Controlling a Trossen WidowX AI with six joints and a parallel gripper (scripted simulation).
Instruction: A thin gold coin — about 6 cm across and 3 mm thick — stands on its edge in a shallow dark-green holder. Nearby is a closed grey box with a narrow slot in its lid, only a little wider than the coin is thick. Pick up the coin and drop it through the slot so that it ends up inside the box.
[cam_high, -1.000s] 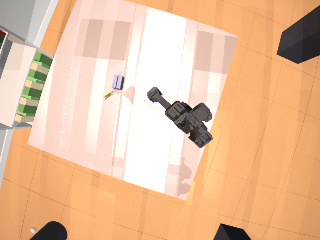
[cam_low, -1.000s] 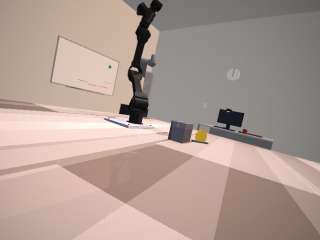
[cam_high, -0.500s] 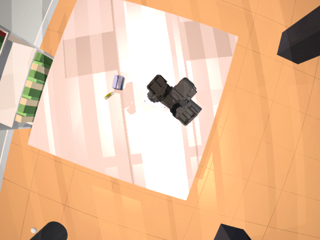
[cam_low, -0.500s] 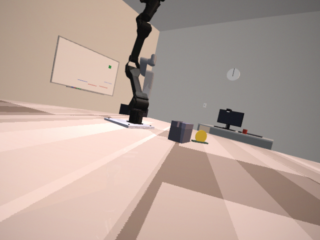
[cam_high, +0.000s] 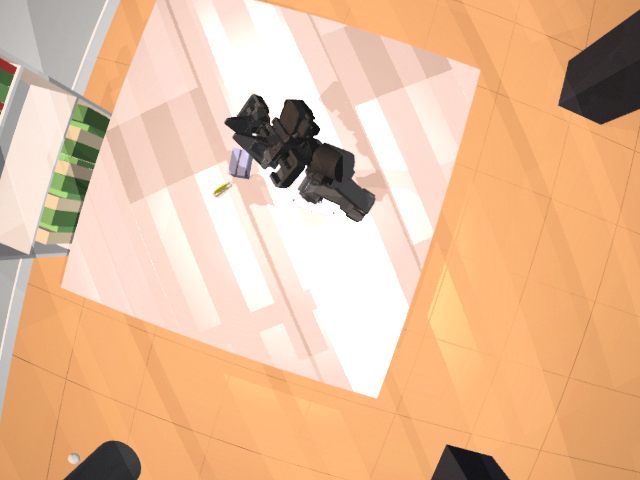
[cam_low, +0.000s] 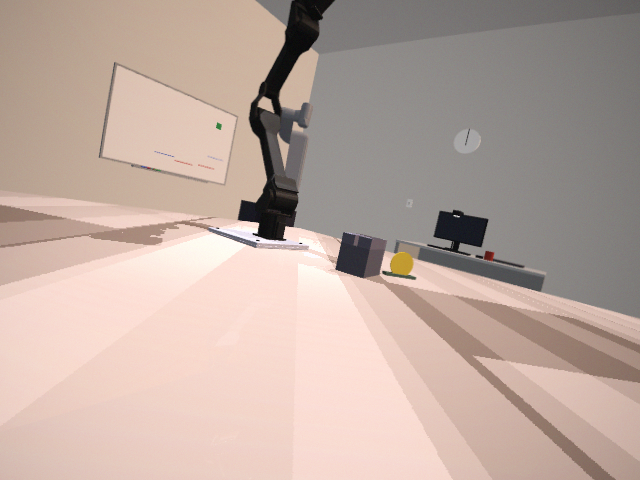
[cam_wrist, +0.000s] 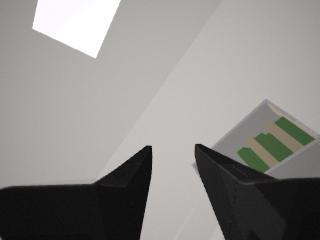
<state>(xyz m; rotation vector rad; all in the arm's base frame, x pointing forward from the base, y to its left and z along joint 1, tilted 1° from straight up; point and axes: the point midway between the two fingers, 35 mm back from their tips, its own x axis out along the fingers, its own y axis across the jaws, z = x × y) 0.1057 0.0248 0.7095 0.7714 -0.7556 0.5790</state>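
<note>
Now: gripper tip 210 mm short of the gold coin, 70 mm to the right of it and 720 mm above it.
</note>
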